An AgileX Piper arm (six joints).
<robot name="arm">
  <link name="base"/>
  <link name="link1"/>
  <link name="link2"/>
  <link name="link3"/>
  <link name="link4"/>
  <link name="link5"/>
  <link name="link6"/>
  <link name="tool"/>
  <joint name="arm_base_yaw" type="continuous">
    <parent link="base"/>
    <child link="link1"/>
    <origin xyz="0 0 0.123" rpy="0 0 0"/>
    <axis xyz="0 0 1"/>
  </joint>
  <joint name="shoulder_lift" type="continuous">
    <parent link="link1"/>
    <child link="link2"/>
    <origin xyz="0 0 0" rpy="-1.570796 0 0"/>
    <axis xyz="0 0 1"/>
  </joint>
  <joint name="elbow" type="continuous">
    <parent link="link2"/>
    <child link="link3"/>
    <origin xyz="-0.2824 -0.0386 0" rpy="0 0 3.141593"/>
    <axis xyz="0 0 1"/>
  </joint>
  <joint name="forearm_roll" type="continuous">
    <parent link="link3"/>
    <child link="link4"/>
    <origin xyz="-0.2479 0.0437 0" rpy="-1.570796 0 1.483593"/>
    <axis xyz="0 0 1"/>
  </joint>
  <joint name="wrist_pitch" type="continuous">
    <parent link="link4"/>
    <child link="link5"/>
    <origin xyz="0 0 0" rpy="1.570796 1.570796 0"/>
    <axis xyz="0 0 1"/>
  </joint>
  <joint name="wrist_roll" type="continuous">
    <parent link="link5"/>
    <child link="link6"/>
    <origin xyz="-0.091 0 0" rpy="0 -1.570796 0"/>
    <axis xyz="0 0 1"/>
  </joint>
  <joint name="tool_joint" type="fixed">
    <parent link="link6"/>
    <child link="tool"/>
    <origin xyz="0 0 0" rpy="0 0 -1.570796"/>
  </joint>
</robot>
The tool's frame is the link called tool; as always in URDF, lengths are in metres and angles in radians. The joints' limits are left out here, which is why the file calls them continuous.
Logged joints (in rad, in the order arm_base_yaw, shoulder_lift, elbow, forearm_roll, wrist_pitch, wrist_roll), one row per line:
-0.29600 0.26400 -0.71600 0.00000 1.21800 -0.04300
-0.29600 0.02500 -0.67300 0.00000 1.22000 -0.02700
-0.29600 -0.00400 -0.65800 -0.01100 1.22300 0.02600
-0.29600 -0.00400 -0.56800 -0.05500 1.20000 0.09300
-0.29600 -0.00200 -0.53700 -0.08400 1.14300 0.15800
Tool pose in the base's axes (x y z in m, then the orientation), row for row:
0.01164 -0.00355 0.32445 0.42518 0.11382 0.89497 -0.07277
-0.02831 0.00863 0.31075 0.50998 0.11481 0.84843 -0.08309
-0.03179 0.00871 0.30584 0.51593 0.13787 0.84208 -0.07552
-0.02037 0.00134 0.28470 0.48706 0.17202 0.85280 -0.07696
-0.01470 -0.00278 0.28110 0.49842 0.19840 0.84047 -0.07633
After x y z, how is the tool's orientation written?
As a quaternion, w x y z.
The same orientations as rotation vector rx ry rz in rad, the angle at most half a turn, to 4 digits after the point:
0.2846 2.2379 -0.1820
0.2765 2.0430 -0.2001
0.3311 2.0225 -0.1814
0.4184 2.0741 -0.1872
0.4801 2.0340 -0.1847

